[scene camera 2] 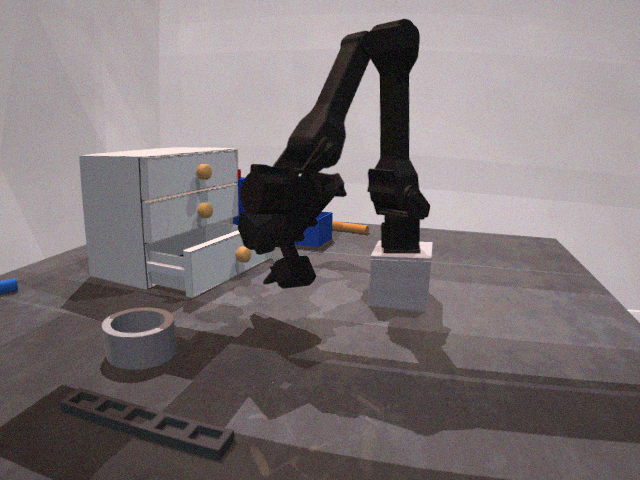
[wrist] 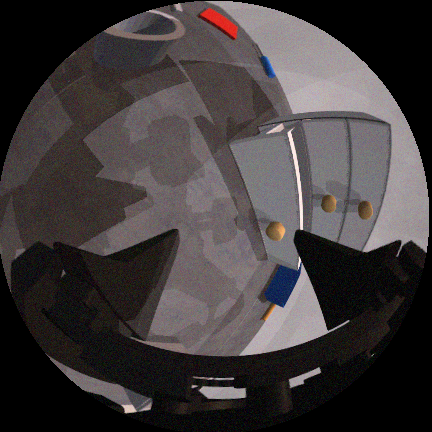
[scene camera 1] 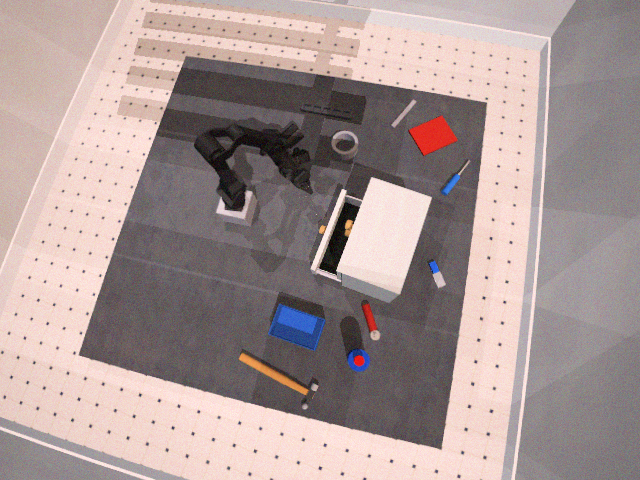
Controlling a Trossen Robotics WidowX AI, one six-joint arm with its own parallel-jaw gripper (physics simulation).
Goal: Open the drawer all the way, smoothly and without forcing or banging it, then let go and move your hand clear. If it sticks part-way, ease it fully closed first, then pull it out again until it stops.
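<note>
The white cabinet has three drawers with round orange knobs. Its bottom drawer stands pulled out, with its dark inside showing behind the front panel. The upper two drawers are closed. The bottom drawer's knob is free, with no finger touching it. My gripper is open and empty, in front of the drawer and off toward the white ring's side. In the wrist view the knob shows between the fingertips but farther off.
A white ring and a dark slotted bar lie on the ring's side of the arm. A blue bin, a hammer, a red cylinder and a blue can are beyond the cabinet's other end.
</note>
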